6 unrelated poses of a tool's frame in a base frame.
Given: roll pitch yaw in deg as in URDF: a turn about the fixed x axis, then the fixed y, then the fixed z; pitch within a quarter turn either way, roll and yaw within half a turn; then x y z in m.
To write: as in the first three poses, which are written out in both.
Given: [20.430, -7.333, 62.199, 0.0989, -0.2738, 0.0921]
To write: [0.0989, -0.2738, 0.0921, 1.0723, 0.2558, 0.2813]
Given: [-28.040, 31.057, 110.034, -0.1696, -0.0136, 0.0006]
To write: [-0.1696, -0.0136, 0.0006, 1.9455, -0.6405, -0.3392]
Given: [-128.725, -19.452, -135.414, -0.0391, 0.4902, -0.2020]
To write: [-0.0391, 0.4902, -0.2020, 2.3927, 0.4107, 2.2697]
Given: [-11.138, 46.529, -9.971, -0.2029, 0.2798, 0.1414]
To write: [-0.2029, 0.2798, 0.1414, -0.0469, 0.8253, -0.0989]
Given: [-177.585, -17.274, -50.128, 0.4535, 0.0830, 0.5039]
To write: [0.4535, 0.0830, 0.5039, 0.8919, 0.2244, 2.9343]
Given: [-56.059, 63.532, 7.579, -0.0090, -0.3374, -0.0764]
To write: [-0.0090, -0.3374, -0.0764, 1.0714, 0.3963, -1.2977]
